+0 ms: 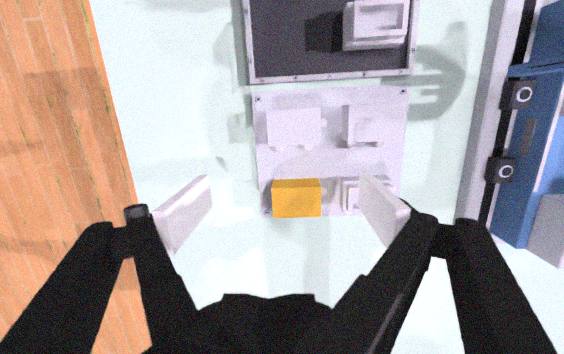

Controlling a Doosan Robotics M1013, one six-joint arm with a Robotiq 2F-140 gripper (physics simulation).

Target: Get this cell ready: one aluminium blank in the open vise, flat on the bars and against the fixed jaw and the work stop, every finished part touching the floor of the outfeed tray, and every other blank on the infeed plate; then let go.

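Places are measured from the arm's base along level axes (x right, y ahead, z up), in metres.
Pixels of known places: gripper, fingertip midpoint: [283, 189].
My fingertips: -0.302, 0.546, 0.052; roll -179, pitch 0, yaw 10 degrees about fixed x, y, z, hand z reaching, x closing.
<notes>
Ahead of a thing's pixels: the offset from my fingertips to its top centre, as dx, dy, dz. "*": to the spot under its first point. Level surfaces: height alone.
My gripper [283, 189] is open and empty, its fingers spread above the near end of the pale infeed plate {+0.054, +0.014, -0.108} [330, 161]. On the plate, a plain pale blank {+0.002, +0.048, -0.072} [294, 126] lies at the far left, and an orange block {+0.019, -0.041, -0.072} [296, 200] lies at the near left. A pale blocky shape {+0.090, +0.066, -0.072} [367, 122] at the far right is too washed out to identify. A pale part with nested rectangular edges {+0.107, -0.023, -0.073} [352, 197] at the near right is partly hidden by the right finger. A pocketed finished part {+0.069, +0.165, -0.075} [377, 22] is in the dark outfeed tray [280, 50]; its underside is hidden. The vise jaws do not show.
Part of the blue vise body {* +0.257, +0.078, -0.079} [525, 135] runs along the right, with black clamps [518, 94] [500, 170] on its pale base and a grey block {* +0.286, -0.009, -0.040} [549, 225] at its near end. The pale table {dz -0.116} [175, 125] ends at the left, above a wooden floor [55, 150].
</notes>
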